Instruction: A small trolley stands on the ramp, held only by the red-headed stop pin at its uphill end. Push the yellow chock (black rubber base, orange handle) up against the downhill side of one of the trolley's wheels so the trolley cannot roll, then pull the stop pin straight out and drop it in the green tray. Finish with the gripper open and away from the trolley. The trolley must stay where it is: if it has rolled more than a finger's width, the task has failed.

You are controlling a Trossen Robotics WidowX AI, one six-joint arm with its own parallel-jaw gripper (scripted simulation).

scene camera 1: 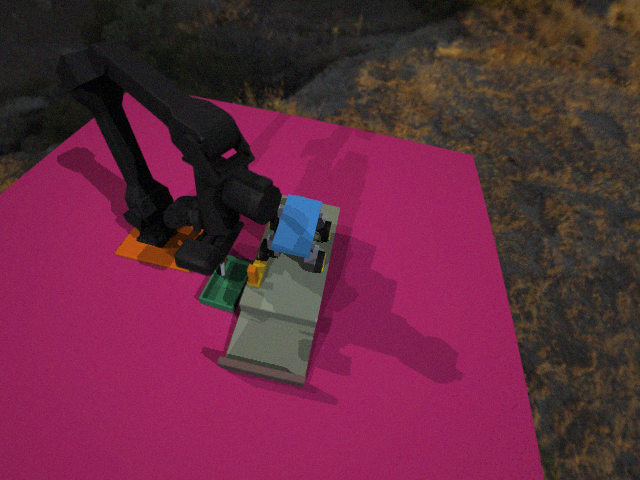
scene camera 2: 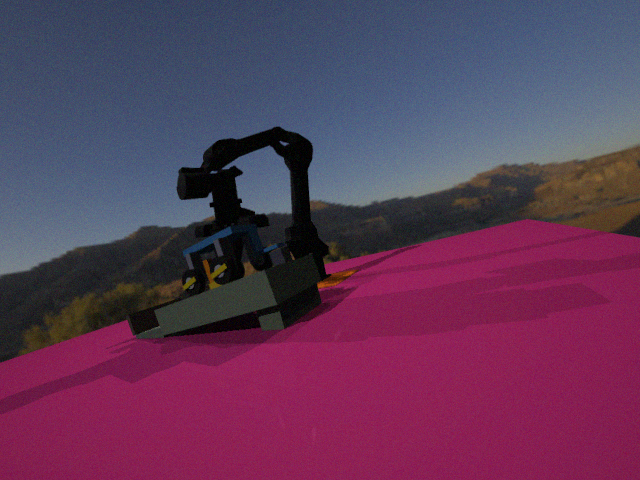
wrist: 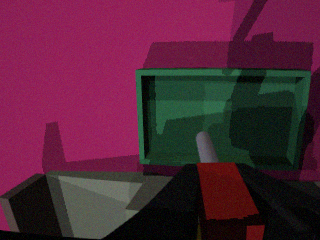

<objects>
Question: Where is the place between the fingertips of my gripper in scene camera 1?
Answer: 221,259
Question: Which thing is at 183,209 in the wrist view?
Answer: My gripper.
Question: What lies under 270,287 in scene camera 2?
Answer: A ramp.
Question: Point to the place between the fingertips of my gripper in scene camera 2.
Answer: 235,264
</objects>
